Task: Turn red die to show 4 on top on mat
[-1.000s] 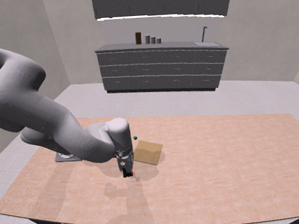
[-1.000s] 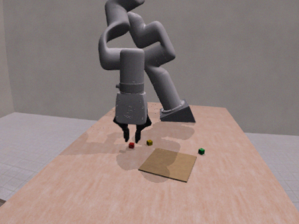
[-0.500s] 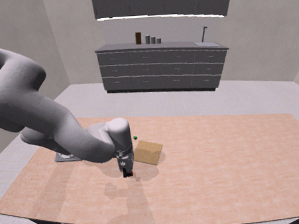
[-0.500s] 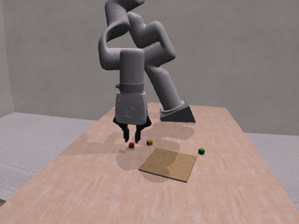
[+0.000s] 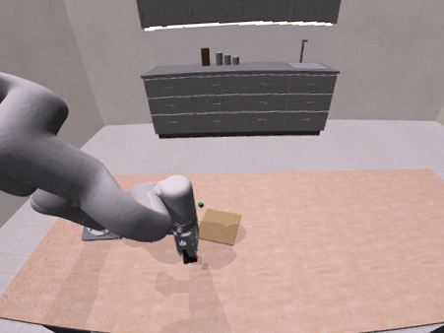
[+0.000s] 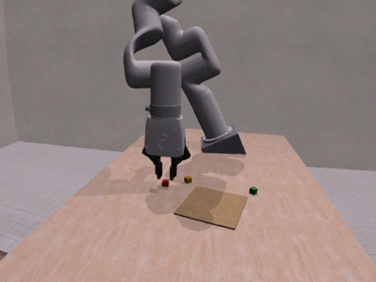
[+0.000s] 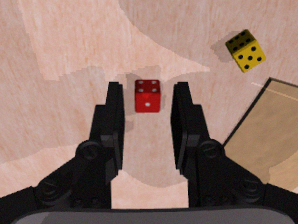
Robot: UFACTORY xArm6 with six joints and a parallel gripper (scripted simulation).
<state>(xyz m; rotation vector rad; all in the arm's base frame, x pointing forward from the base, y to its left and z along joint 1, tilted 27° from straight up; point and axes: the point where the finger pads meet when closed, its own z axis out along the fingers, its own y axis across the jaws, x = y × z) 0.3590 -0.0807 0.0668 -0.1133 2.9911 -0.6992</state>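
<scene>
The red die lies 1 cm ahead of my hand and 3 cm below it. From my hand the other things lie so: green die (1 cm behind, 24 cm to the left, 3 cm below); yellow die (3 cm behind, 6 cm to the left, 3 cm below); mat (7 cm ahead, 14 cm to the left, 4 cm below).
</scene>
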